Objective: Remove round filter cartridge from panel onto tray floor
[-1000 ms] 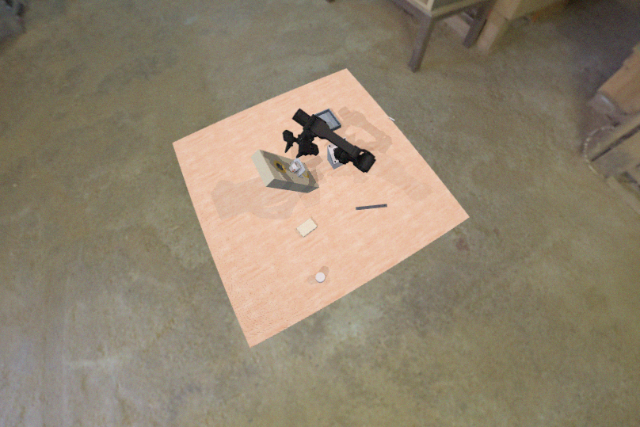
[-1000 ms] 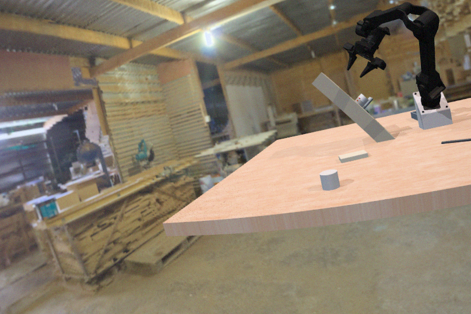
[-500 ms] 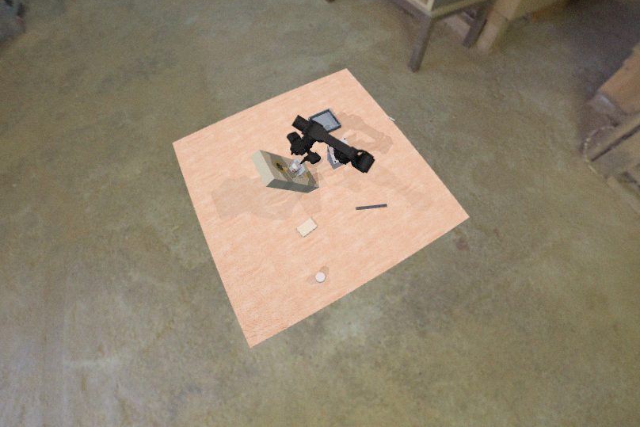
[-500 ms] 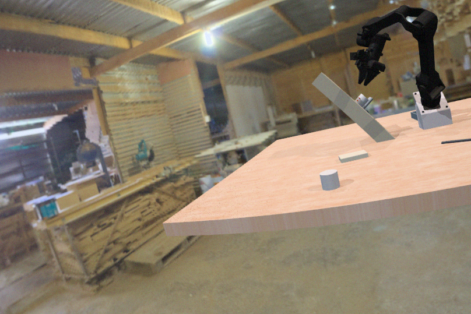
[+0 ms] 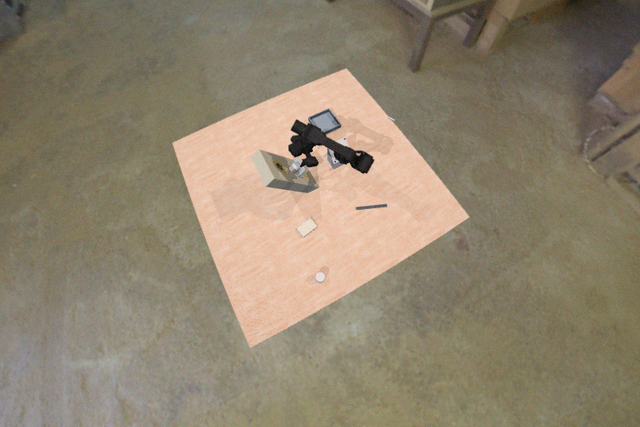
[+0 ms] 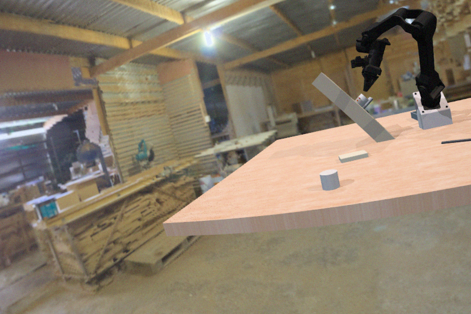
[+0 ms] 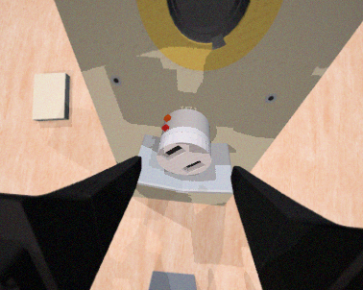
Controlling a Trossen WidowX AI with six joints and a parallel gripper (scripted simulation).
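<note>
Right now my gripper tip is 20 mm short of the round filter cartridge and 30 mm above it. Also, from my gripper tip: flat beige block (80 mm ahead, 270 mm to the left, 190 mm below); beige service panel (60 mm ahead, 50 mm below); grey tray (290 mm behind, 300 mm to the right, 190 mm below).
</note>
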